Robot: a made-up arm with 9 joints. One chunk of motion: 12 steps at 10 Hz.
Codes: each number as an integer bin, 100 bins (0 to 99) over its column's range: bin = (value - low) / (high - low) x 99, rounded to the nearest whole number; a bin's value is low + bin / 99 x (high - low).
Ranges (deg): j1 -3.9..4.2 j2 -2.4..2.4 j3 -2..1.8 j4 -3.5..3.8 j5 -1.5..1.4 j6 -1.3..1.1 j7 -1..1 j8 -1.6..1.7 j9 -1.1..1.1
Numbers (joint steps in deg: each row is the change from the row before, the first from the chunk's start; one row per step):
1: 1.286 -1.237 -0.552 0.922 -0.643 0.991 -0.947 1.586 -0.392
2: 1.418 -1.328 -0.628 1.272 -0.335 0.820 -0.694 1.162 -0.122
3: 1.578 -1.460 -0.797 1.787 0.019 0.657 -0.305 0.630 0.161
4: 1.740 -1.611 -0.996 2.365 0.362 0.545 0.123 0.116 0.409
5: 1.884 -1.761 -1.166 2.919 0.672 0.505 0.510 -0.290 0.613
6: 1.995 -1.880 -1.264 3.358 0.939 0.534 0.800 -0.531 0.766
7: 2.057 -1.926 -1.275 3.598 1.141 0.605 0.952 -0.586 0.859
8: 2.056 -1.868 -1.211 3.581 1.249 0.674 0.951 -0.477 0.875
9: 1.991 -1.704 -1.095 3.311 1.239 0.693 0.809 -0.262 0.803
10: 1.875 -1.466 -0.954 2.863 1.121 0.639 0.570 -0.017 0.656
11: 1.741 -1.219 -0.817 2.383 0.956 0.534 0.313 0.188 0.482
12: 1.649 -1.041 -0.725 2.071 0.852 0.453 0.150 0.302 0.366
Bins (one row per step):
1: 63 24 38 60 29 95 3 96 32
2: 65 22 36 65 40 87 15 83 44
3: 67 19 31 72 52 81 34 67 57
4: 69 16 26 80 64 76 56 51 68
5: 71 13 22 87 74 74 75 39 77
6: 72 11 19 93 83 76 89 32 84
7: 73 10 19 96 90 79 97 30 88
8: 73 11 21 96 94 81 97 34 89
9: 72 14 24 92 94 82 90 40 86
10: 71 19 27 86 89 80 78 47 79
11: 69 24 31 80 84 76 65 54 71
12: 68 28 33 76 80 72 57 57 66

